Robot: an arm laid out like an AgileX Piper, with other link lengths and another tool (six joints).
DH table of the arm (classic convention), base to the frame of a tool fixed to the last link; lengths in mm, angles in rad. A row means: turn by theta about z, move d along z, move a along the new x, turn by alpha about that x. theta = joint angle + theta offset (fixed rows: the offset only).
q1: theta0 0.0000, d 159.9, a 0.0, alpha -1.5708
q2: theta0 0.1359, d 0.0, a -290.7, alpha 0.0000
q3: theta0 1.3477, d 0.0, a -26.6, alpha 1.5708
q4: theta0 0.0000, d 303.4, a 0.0, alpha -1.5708
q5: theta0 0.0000, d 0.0, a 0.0, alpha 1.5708
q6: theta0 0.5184, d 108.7, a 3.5, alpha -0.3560
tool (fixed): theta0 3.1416, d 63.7, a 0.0, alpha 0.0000
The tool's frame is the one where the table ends.
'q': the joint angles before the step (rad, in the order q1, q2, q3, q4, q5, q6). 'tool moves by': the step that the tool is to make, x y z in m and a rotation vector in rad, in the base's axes. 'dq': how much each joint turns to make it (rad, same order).
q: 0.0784, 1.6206, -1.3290, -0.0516, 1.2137, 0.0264
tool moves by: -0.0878, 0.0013, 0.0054, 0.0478, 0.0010, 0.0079
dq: 0.0000, -0.3038, 0.2988, 0.0516, 0.0019, -0.0185
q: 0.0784, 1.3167, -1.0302, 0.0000, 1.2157, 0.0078
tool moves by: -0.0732, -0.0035, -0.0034, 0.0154, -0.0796, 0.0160
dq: 0.0006, -0.3142, 0.2554, 0.0128, -0.0216, -0.0181
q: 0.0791, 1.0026, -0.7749, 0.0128, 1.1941, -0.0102
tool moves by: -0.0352, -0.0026, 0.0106, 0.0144, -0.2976, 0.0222
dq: 0.0003, -0.3318, 0.1870, 0.0006, -0.1528, -0.0257
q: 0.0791, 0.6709, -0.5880, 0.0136, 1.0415, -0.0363
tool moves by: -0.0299, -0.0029, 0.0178, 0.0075, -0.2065, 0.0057
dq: 0.0006, -0.2576, 0.0759, -0.0046, -0.0246, -0.0073
